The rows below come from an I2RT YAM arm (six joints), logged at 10 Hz.
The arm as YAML. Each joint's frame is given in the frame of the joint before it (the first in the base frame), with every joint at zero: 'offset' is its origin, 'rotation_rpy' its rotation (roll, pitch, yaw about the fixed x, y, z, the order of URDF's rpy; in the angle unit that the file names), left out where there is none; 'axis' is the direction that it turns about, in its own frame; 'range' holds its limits. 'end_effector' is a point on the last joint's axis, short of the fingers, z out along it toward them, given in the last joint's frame.
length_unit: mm
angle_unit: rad
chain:
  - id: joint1
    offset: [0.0, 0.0, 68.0]
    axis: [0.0, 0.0, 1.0]
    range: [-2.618, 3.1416]
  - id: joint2
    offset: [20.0, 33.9, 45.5]
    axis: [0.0, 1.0, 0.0]
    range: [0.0, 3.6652]
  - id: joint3
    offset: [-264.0, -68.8, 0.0]
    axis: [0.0, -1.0, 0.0]
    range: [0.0, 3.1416]
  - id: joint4
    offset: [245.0, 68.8, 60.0]
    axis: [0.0, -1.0, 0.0]
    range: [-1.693, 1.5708]
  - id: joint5
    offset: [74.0, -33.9, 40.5]
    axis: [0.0, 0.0, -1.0]
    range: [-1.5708, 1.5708]
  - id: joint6
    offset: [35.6, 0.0, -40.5]
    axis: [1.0, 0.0, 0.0]
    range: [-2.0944, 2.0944]
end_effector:
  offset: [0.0, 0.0, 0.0]
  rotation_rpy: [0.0, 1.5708, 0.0]
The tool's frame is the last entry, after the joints.
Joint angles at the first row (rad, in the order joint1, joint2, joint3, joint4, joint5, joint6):
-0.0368 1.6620 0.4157 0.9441 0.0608 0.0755
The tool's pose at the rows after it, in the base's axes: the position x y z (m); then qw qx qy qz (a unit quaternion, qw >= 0):
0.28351 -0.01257 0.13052 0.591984 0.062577 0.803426 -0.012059
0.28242 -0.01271 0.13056 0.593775 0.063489 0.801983 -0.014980
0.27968 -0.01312 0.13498 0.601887 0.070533 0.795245 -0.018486
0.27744 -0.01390 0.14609 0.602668 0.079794 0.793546 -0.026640
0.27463 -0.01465 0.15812 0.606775 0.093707 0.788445 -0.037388
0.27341 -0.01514 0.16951 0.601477 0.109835 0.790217 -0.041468
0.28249 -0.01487 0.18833 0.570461 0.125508 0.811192 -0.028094
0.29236 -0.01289 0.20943 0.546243 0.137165 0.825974 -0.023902
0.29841 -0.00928 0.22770 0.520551 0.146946 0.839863 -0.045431
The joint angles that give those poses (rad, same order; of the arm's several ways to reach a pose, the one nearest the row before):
-0.0370 1.6628 0.4166 0.9422 0.0583 0.0756
-0.0369 1.6611 0.4113 0.9503 0.0644 0.0736
-0.0368 1.6377 0.4013 0.9572 0.0792 0.0804
-0.0368 1.5737 0.4083 0.8882 0.1035 0.0854
-0.0353 1.5094 0.4156 0.8272 0.1395 0.0947
-0.0338 1.4496 0.4380 0.7311 0.1665 0.1170
-0.0326 1.4021 0.5398 0.5026 0.1594 0.1639
-0.0236 1.3822 0.6513 0.3108 0.1689 0.1958
-0.0042 1.3734 0.7512 0.1375 0.2277 0.2045

